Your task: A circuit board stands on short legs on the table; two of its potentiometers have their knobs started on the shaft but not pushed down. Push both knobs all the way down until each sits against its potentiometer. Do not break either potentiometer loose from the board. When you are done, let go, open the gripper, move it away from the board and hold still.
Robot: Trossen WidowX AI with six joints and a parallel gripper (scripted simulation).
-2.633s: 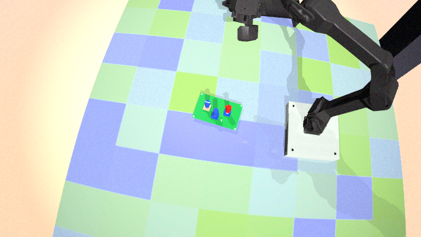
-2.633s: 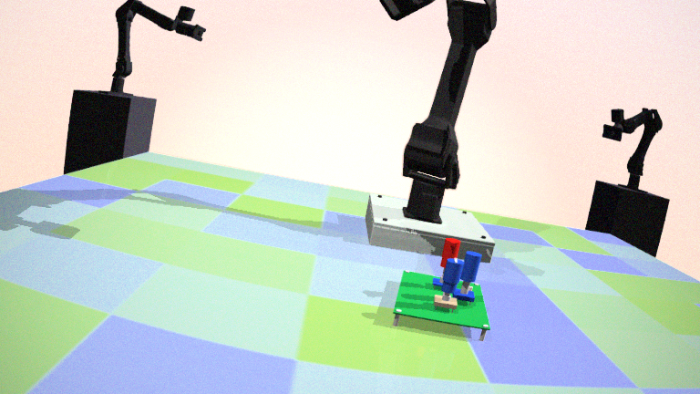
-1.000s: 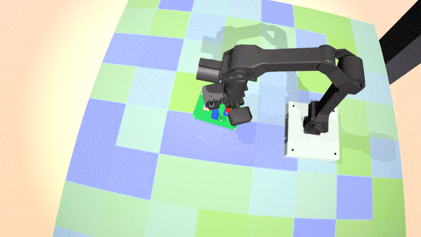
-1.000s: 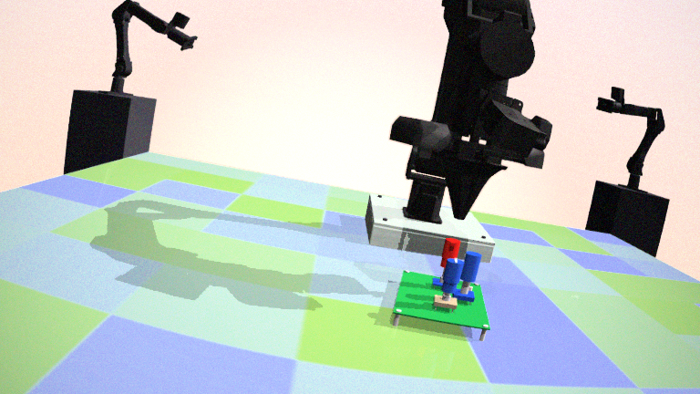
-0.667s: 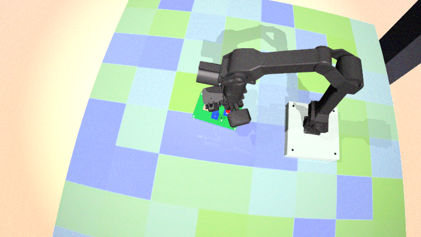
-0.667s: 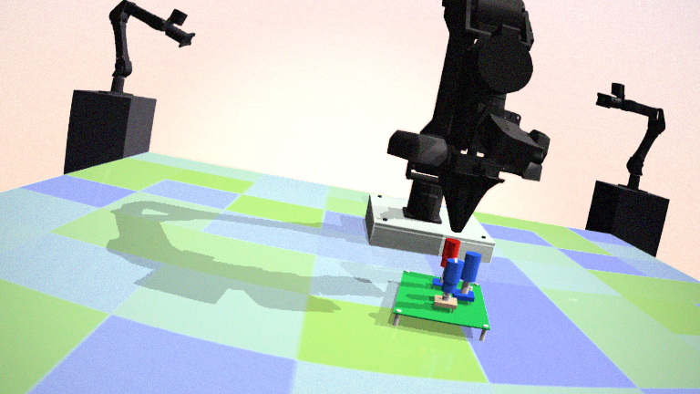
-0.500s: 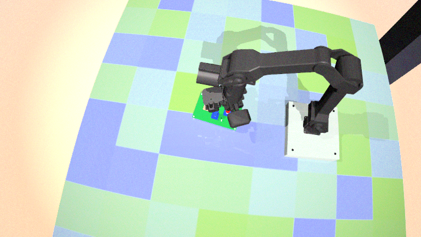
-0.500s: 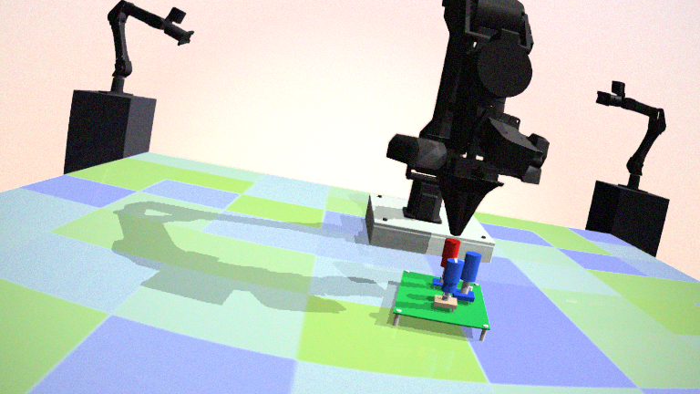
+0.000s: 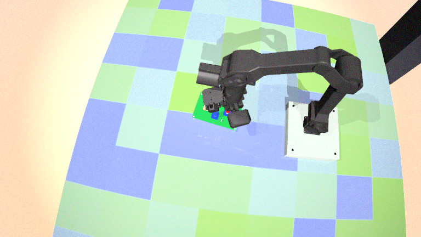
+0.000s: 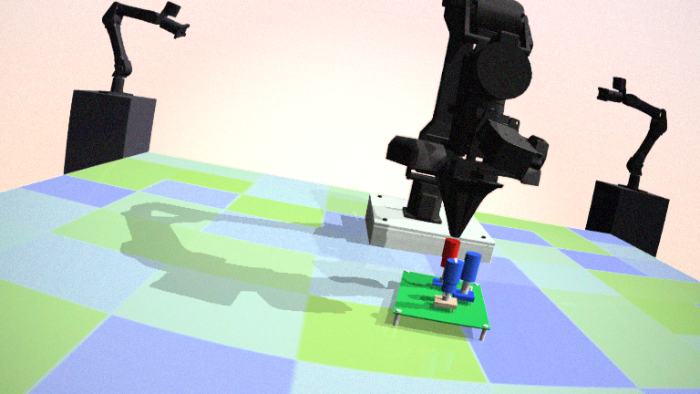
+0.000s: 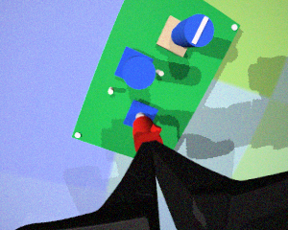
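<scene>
My gripper tip is now 20 mm above the red knob.
</scene>
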